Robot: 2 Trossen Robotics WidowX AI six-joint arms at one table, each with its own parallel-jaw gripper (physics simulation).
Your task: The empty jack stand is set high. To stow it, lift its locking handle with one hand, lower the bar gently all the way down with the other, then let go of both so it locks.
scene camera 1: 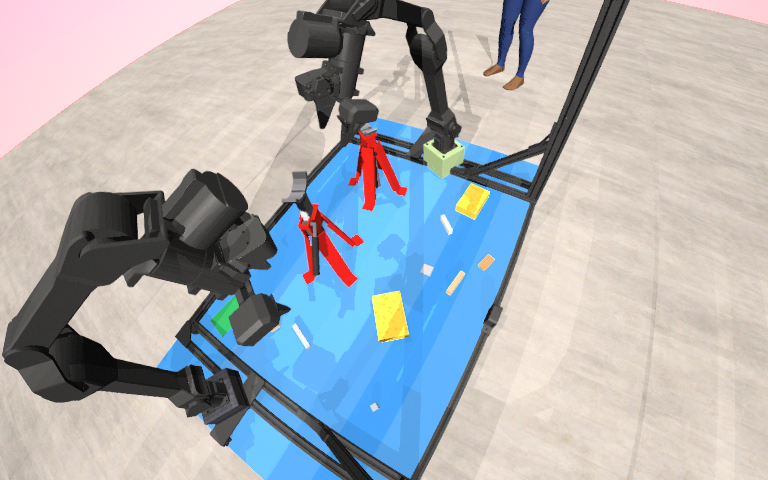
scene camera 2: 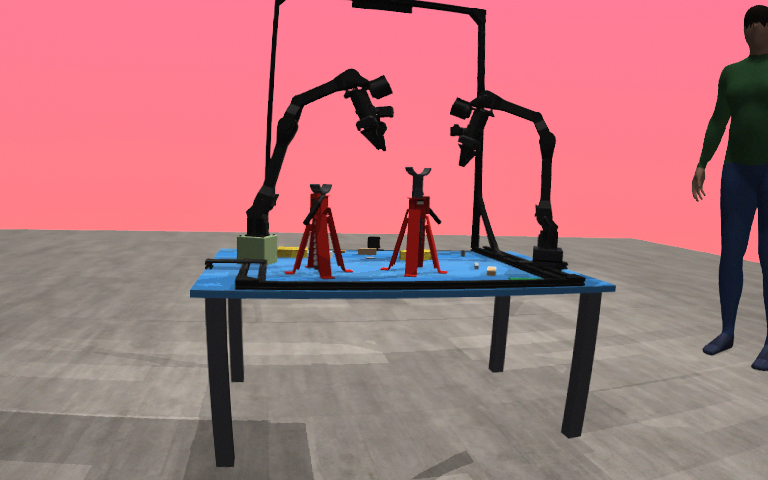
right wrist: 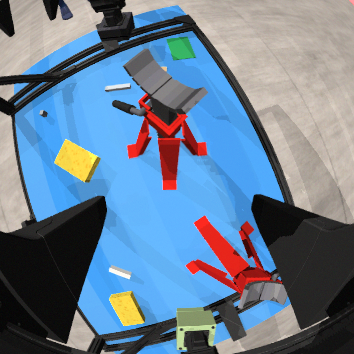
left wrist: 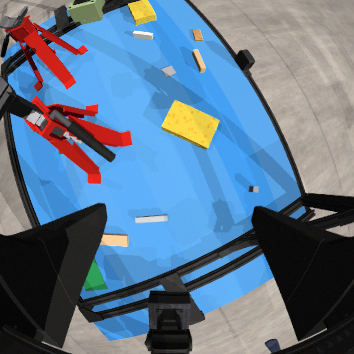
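The high-set red jack stand (scene camera 1: 334,254) (scene camera 2: 415,237) (left wrist: 80,160) (right wrist: 169,160) stands upright and empty. Its dark bar (scene camera 2: 417,185) rises from the red body, with a grey forked head (scene camera 1: 299,183) (right wrist: 167,86) on top. Its black locking handle (scene camera 1: 315,254) (scene camera 2: 433,213) (left wrist: 92,141) (right wrist: 122,106) slopes downward from the body. My left gripper (scene camera 1: 281,278) (scene camera 2: 465,163) (left wrist: 181,213) is open and empty, above and to one side of this stand. My right gripper (scene camera 1: 335,131) (scene camera 2: 382,148) (right wrist: 180,203) is open and empty, above and between the two stands in scene camera 2. Neither touches a stand.
A second red jack stand (scene camera 1: 369,175) (scene camera 2: 321,240) (left wrist: 50,57) (right wrist: 220,250) stands nearby with its head low. Two yellow sponges (scene camera 1: 390,316) (scene camera 1: 472,201), a green piece (scene camera 1: 225,316) and several small blocks lie on the blue table. Black frame rails border it.
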